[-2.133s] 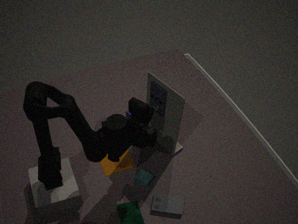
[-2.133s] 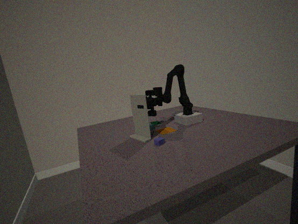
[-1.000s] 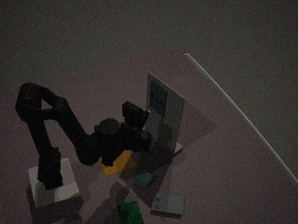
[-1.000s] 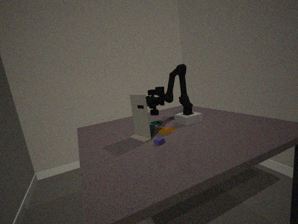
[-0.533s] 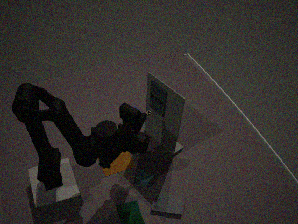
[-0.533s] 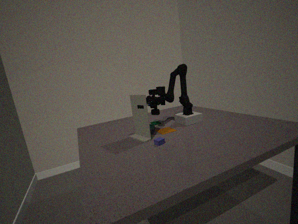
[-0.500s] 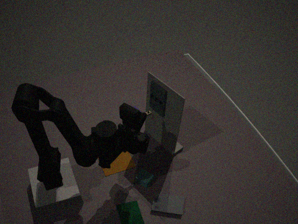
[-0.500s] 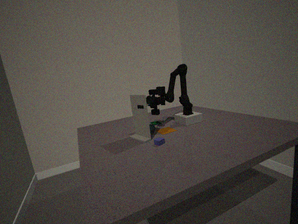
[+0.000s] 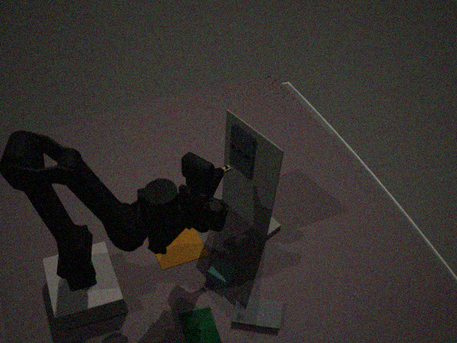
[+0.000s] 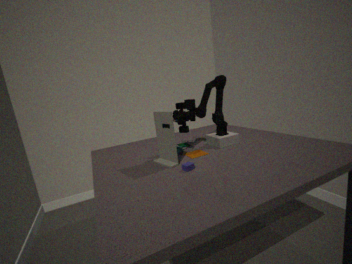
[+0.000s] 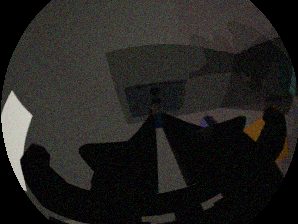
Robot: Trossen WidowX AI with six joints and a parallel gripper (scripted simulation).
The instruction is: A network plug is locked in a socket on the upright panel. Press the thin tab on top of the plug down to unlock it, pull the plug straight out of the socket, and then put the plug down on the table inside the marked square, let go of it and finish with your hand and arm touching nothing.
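Now: gripper tip 10 cm past the orange marked square, 2 cm to the right of it and 23 cm above it. Also, from my gripper tip: grey plate (2 cm behind, 23 cm to the right, 22 cm below); then upright grey panel (9 cm ahead, 4 cm to the left, 10 cm below); then blue network plug (1 cm ahead).
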